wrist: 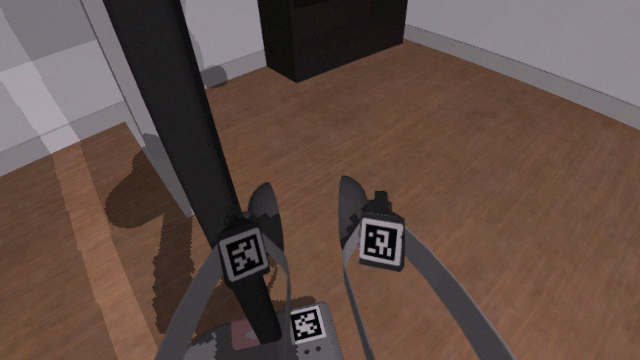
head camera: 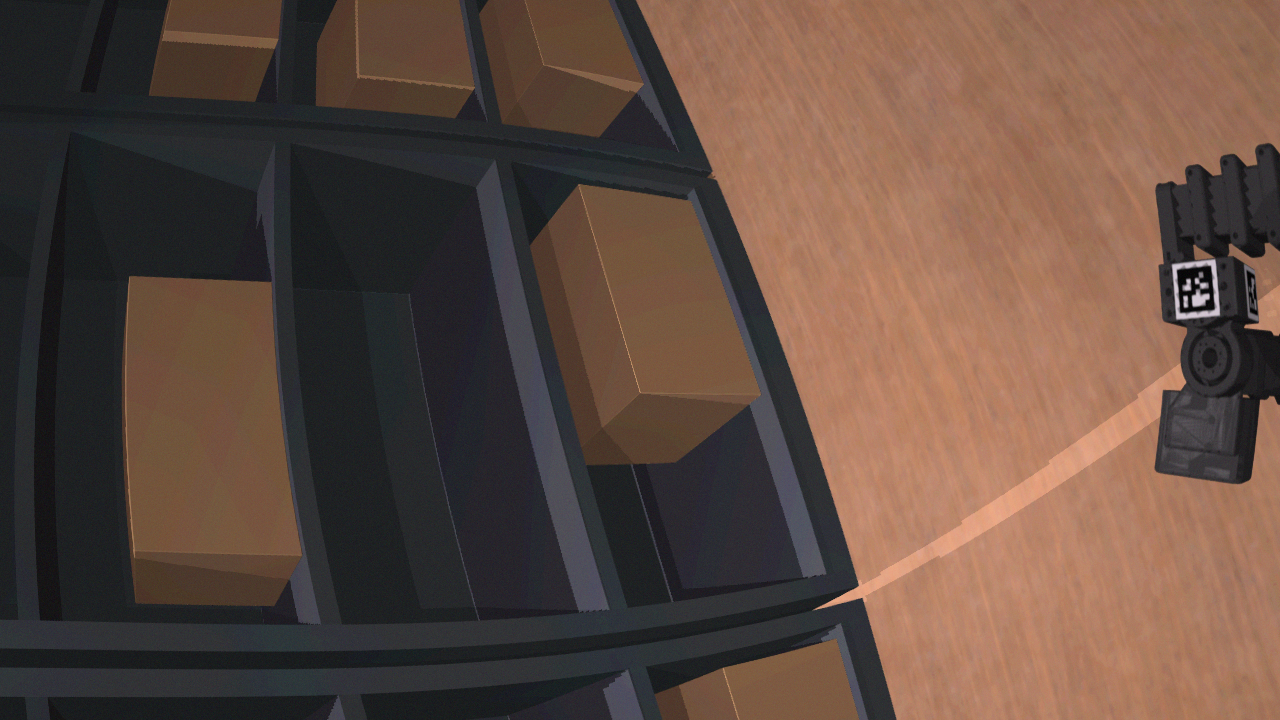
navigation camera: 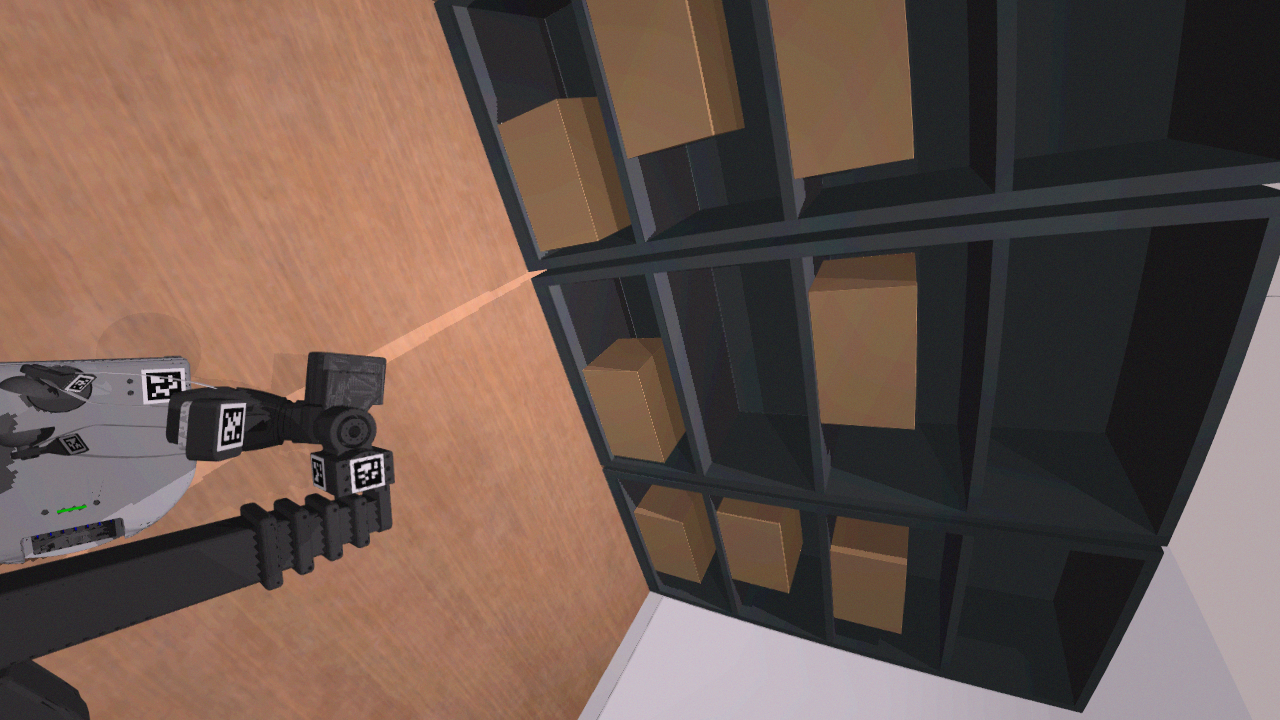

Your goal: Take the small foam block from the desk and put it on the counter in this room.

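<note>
The small foam block, the desk and the counter cannot be made out in these views. My gripper (wrist: 307,204) (navigation camera: 40,413) is open, with a gap between its two dark fingertips and floor showing through it in the wrist view. In the navigation view it is folded back over my grey base (navigation camera: 134,465). In the head view the wrist joint (head camera: 1210,358) shows at the right edge, and the fingers are out of that picture.
A dark shelf unit (head camera: 268,635) (navigation camera: 1005,89) holds several brown boxes (head camera: 671,304) (navigation camera: 863,358). In the wrist view, my black mast (wrist: 165,100) crosses the left side, and a dark cabinet-like piece (wrist: 345,40) stands at the back against pale walls (wrist: 550,30).
</note>
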